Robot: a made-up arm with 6 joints. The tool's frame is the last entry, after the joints. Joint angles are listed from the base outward.
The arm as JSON. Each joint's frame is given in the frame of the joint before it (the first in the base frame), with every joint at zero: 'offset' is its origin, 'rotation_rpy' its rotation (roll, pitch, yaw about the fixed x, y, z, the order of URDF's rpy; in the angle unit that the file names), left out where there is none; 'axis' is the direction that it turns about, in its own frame. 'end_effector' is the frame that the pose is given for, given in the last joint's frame.
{
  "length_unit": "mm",
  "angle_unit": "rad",
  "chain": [
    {
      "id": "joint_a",
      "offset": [
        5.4,
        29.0,
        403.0
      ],
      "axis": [
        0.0,
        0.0,
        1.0
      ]
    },
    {
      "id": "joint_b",
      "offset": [
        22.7,
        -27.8,
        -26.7
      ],
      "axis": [
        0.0,
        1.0,
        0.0
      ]
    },
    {
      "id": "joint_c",
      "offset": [
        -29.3,
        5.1,
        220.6
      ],
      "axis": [
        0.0,
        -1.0,
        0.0
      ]
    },
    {
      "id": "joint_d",
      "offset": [
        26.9,
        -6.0,
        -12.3
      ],
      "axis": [
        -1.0,
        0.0,
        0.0
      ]
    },
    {
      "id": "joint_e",
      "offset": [
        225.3,
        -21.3,
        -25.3
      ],
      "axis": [
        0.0,
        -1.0,
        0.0
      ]
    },
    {
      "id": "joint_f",
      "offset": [
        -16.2,
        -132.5,
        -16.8
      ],
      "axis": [
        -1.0,
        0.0,
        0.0
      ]
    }
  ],
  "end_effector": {
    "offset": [
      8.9,
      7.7,
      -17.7
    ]
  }
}
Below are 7 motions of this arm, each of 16 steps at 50 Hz.
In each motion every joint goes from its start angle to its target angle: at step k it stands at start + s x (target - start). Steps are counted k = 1, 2, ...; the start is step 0. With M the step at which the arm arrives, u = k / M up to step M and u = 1 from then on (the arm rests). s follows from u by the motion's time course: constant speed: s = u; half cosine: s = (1 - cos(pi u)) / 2; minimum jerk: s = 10 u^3 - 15 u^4 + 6 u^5.
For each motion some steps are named. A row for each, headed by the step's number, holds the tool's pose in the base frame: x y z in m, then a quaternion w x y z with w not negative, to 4 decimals.
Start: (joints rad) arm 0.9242 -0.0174 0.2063 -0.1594 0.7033 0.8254
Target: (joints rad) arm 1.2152 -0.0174 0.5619 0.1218 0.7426 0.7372
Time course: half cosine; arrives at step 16
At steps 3, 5, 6, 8, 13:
3: 0.3114 0.1450 0.5768 0.8357 -0.0687 -0.5038 0.2074
5: 0.3082 0.1549 0.5965 0.8179 -0.0529 -0.5313 0.2144
6: 0.3056 0.1606 0.6089 0.8064 -0.0426 -0.5480 0.2182
8: 0.2983 0.1716 0.6359 0.7803 -0.0188 -0.5834 0.2247
13: 0.2770 0.1871 0.6928 0.7211 0.0362 -0.6525 0.2301

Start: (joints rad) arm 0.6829 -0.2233 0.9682 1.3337 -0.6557 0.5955
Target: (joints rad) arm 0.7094 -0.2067 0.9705 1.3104 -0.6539 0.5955
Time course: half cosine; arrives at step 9
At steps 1, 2, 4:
1: 0.0064 -0.1167 0.8414 0.7581 -0.5272 -0.2450 -0.2954
2: 0.0076 -0.1164 0.8415 0.7588 -0.5270 -0.2457 -0.2934
4: 0.0114 -0.1154 0.8418 0.7612 -0.5263 -0.2479 -0.2866

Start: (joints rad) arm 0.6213 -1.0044 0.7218 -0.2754 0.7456 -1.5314
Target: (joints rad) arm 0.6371 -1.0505 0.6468 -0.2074 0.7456 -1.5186
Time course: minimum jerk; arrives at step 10
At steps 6, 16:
6: -0.0154 -0.1751 0.7256 0.0478 -0.4889 0.5139 -0.7032
16: -0.0147 -0.1772 0.7219 0.0379 -0.4880 0.5184 -0.7012

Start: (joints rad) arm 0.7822 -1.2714 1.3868 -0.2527 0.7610 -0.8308
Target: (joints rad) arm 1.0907 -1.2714 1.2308 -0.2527 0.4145 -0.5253
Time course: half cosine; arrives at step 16
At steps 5, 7, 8, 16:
5: -0.1324 -0.3529 0.6243 0.2854 -0.3950 0.7859 -0.3807
7: -0.1063 -0.3541 0.6300 0.2468 -0.4381 0.7804 -0.3717
8: -0.0922 -0.3539 0.6330 0.2252 -0.4601 0.7762 -0.3676
16: -0.0211 -0.3446 0.6463 0.1095 -0.5562 0.7430 -0.3560

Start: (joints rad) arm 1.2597 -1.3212 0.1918 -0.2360 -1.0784 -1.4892
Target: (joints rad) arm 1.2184 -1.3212 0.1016 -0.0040 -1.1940 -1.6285
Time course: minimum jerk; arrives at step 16
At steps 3, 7, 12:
3: 0.1171 -0.1311 0.6374 0.4289 0.5994 0.3370 0.5858
7: 0.1177 -0.1374 0.6367 0.4597 0.6125 0.3441 0.5432
12: 0.1165 -0.1469 0.6366 0.5027 0.6327 0.3501 0.4737

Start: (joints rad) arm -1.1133 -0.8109 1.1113 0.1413 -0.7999 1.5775
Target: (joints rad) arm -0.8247 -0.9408 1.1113 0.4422 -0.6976 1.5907
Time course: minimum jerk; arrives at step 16
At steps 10, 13, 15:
10: -0.3267 0.1229 0.6925 0.2352 -0.6532 -0.0054 -0.7197
13: -0.3437 0.1167 0.6786 0.2262 -0.6382 -0.0191 -0.7356
15: -0.3472 0.1152 0.6756 0.2245 -0.6350 -0.0217 -0.7389

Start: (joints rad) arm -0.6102 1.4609 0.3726 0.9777 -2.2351 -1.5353
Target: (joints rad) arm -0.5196 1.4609 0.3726 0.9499 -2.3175 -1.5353
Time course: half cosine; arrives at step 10
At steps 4, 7, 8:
4: 0.3064 -0.3073 0.2514 0.0337 0.1993 -0.5333 0.8215
7: 0.3186 -0.2954 0.2505 0.0358 0.2152 -0.5284 0.8205
8: 0.3215 -0.2924 0.2503 0.0363 0.2191 -0.5271 0.8202

